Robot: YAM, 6 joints.
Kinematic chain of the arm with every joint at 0, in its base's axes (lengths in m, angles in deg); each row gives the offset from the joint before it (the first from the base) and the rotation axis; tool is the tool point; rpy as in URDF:
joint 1: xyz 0 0 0.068 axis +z
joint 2: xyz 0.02 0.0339 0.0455 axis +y
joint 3: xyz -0.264 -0.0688 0 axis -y
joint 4: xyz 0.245 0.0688 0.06 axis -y
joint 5: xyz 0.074 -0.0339 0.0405 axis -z
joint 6: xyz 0.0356 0 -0.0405 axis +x
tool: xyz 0 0 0 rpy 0 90 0
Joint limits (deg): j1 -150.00..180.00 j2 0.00..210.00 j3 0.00..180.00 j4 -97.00..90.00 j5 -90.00..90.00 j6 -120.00..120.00
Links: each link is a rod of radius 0.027 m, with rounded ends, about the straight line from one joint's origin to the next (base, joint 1, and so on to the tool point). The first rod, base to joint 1, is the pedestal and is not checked.
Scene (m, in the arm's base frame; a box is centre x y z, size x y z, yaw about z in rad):
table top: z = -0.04
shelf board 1: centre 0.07 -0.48 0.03 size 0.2 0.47 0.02 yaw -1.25
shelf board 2: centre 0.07 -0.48 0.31 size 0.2 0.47 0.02 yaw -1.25
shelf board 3: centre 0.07 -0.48 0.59 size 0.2 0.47 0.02 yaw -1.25
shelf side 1: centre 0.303 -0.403 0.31 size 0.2 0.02 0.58 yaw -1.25
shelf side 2: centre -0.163 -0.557 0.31 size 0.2 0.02 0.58 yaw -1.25
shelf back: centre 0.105 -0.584 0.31 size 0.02 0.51 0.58 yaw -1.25
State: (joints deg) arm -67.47 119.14 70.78 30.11 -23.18 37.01
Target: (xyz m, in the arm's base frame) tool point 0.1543 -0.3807 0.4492
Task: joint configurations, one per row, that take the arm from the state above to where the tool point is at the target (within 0.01 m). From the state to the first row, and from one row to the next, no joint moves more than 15 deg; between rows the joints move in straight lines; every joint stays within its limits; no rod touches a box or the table.
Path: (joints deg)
1: -66.81 107.96 58.36 27.39 -24.57 37.01
2: -66.16 96.77 45.95 24.67 -25.97 37.01
3: -65.50 85.59 33.53 21.94 -27.36 37.01
4: -66.76 80.30 43.96 25.50 -26.74 37.01
5: -68.03 75.02 54.39 29.05 -26.13 37.01
6: -69.29 69.74 64.81 32.60 -25.51 37.01
7: -69.47 79.76 73.86 33.53 -24.47 37.01
8: -69.65 89.77 82.91 34.46 -23.43 37.01
9: -69.83 99.79 91.96 35.39 -22.38 37.01

